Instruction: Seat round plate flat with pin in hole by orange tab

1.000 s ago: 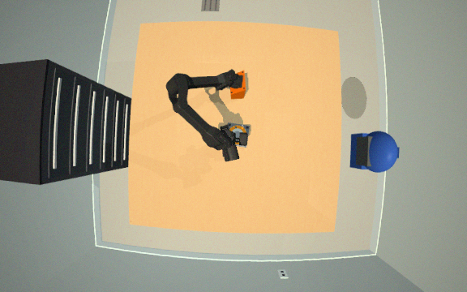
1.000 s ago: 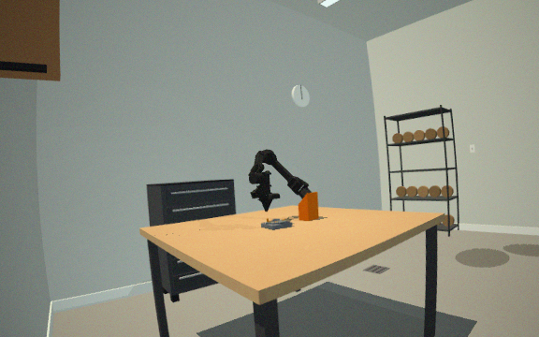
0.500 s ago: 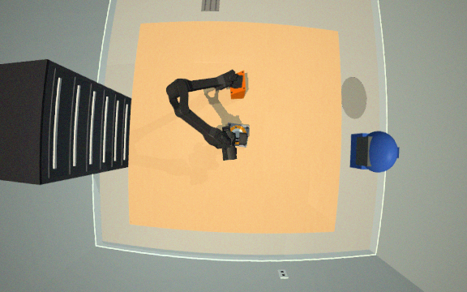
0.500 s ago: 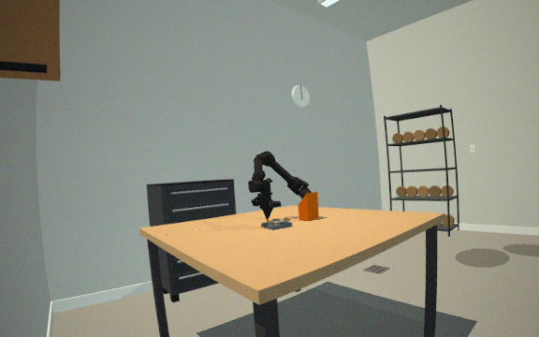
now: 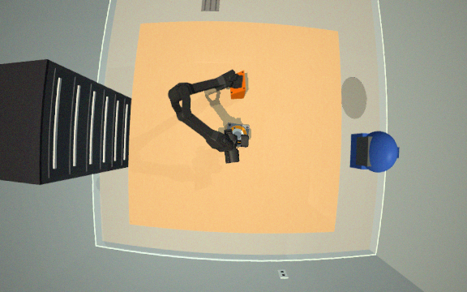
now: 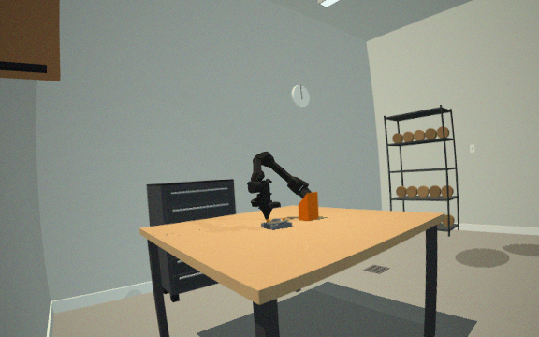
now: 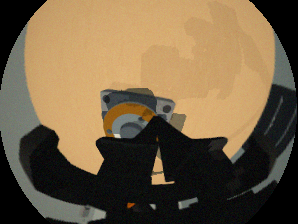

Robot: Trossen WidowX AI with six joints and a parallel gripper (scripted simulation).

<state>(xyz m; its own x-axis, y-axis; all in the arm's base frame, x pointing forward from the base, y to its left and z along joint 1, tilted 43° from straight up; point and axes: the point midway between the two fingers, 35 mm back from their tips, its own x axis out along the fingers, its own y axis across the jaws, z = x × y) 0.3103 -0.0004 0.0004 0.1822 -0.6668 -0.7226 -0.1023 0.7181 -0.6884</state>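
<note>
Right now the round plate is 2 cm behind my gripper tip and 2 cm to the left of it. Also, from my gripper tip: base: 4 cm behind, 3 cm to the left, 2 cm below.
</note>
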